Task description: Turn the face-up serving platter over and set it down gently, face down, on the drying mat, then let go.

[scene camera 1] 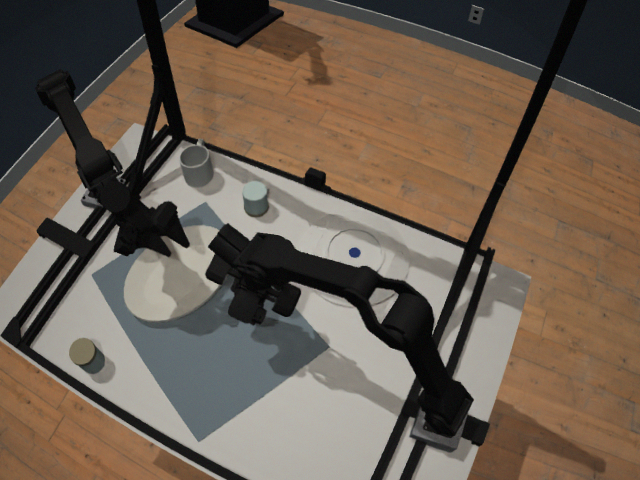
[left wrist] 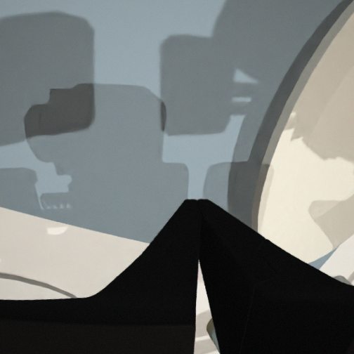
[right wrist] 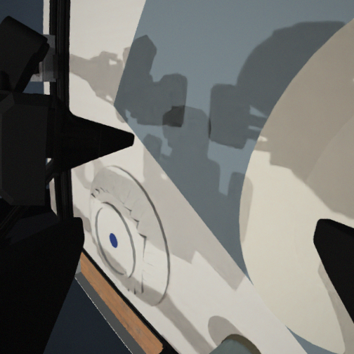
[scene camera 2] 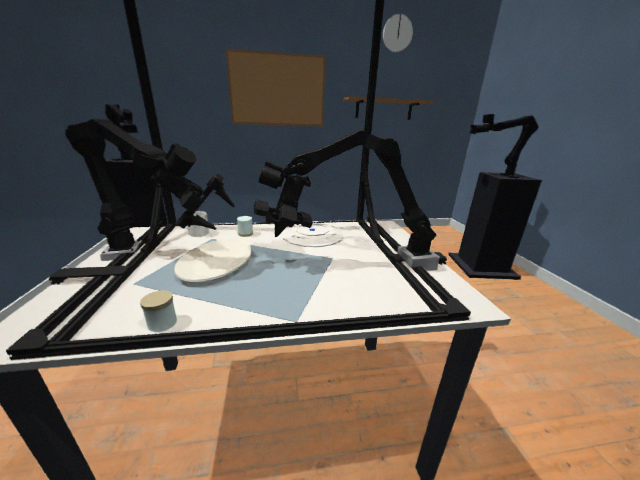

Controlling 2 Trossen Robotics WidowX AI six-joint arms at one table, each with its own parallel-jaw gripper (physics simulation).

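Frame: origin at the left arm's base, x right, y back, z down, level; centimetres.
Seen in the pictures: left gripper, fingertip midpoint: (scene camera 2: 275,236); right gripper, fingertip midpoint: (scene camera 1: 179,251) (scene camera 2: 225,218); left arm's base, origin of the base link: (scene camera 1: 441,419) (scene camera 2: 418,251); right arm's base, origin of the base link: (scene camera 2: 122,246).
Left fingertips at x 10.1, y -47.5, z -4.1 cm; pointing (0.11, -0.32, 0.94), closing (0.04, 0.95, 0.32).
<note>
Pixels of each thing's top centre, then the offset from my left fingertips to it. "spot": a spot on its surface instead. Level surfaces: height alone.
- cream oval platter, middle of its top: (scene camera 1: 177,271) (scene camera 2: 215,256) dx +0.9, dy -19.7, dz +6.2 cm
- blue-grey drying mat, its level: dz +9.0 cm
- grey mug, middle of its top: (scene camera 1: 195,151) (scene camera 2: 195,212) dx +31.3, dy -30.8, dz +0.6 cm
- pale teal jar, middle of its top: (scene camera 1: 254,190) (scene camera 2: 244,218) dx +26.4, dy -11.2, dz +2.1 cm
- tan-lidded jar, middle of its top: (scene camera 1: 81,351) (scene camera 2: 156,298) dx -27.1, dy -28.5, dz +2.1 cm
- blue dot, surface spot: (scene camera 1: 354,252) (scene camera 2: 312,229) spot: dx +22.1, dy +16.7, dz +6.9 cm
The cream oval platter (scene camera 1: 170,281) (scene camera 2: 211,261) (left wrist: 305,185) (right wrist: 280,245) lies on the blue-grey drying mat (scene camera 1: 206,382) (scene camera 2: 289,294) (left wrist: 125,30) (right wrist: 195,30). It looks face-up, with a wide rim around a shallow centre and a shadow under the edge. My right gripper (scene camera 1: 177,250) (scene camera 2: 223,217) (right wrist: 202,230) is open and empty above the platter's far end. My left gripper (scene camera 2: 278,233) (left wrist: 195,210) (right wrist: 132,139) is shut and empty, pointing down above the mat beside the platter; its fingertips are hidden in scene camera 1.
A grey mug (scene camera 1: 196,167) (scene camera 2: 197,227) and a pale teal jar (scene camera 1: 255,200) (scene camera 2: 244,225) stand at the back. A tan-lidded jar (scene camera 1: 86,355) (scene camera 2: 159,314) stands near the front. A blue dot (scene camera 1: 354,252) (scene camera 2: 312,229) (right wrist: 114,240) sits within pale round outlines. Black rails frame the table.
</note>
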